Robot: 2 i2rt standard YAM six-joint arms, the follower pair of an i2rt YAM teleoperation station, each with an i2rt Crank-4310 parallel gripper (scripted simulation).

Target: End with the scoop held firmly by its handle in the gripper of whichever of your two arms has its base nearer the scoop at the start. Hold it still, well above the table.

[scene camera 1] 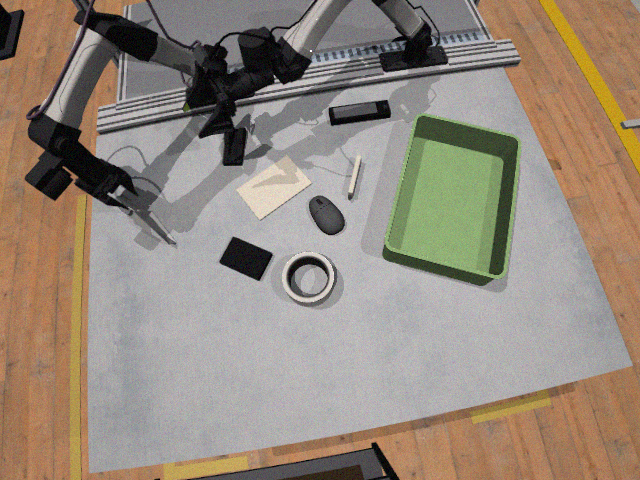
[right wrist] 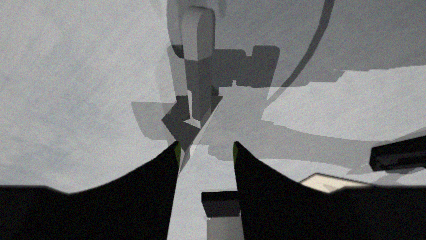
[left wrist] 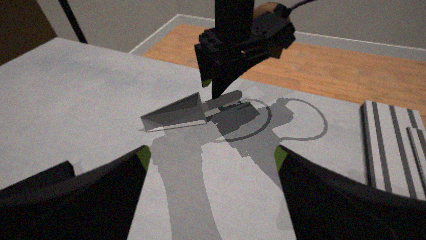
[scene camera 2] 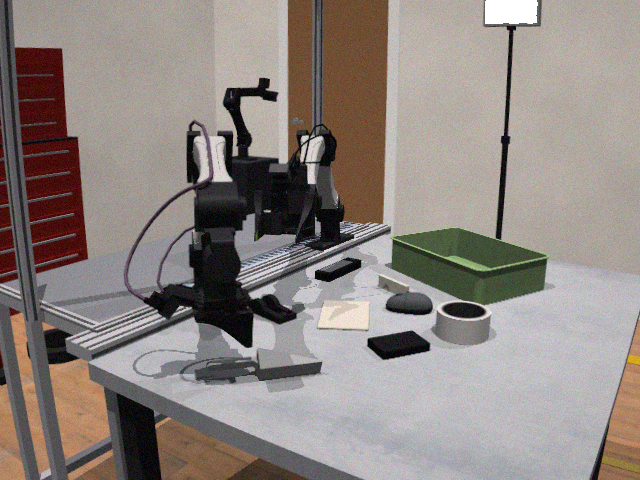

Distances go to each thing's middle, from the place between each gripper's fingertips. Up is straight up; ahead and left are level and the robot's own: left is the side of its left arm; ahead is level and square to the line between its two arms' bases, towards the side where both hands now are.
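Scene:
From my right hand (scene camera 2: 246,342): grey scoop (scene camera 2: 268,364), 50 mm below, 30 mm ahead, 10 mm to the left; black stapler-like object (scene camera 2: 269,307), 60 mm below, 140 mm behind, 270 mm to the left; cream pad (scene camera 1: 267,191), 70 mm below, 360 mm to the left; mouse (scene camera 1: 329,219), 50 mm below, 110 mm ahead, 470 mm to the left.
Black stapler-like object: my left gripper (scene camera 2: 275,240) 190 mm above it, 50 mm past it, 50 mm to the right of it. From my left hand: mouse, 190 mm below, 190 mm ahead, 250 mm to the left; grey scoop, 180 mm below, 120 mm ahead, 200 mm to the right; cream pad, 200 mm below, 90 mm ahead, 140 mm to the left.

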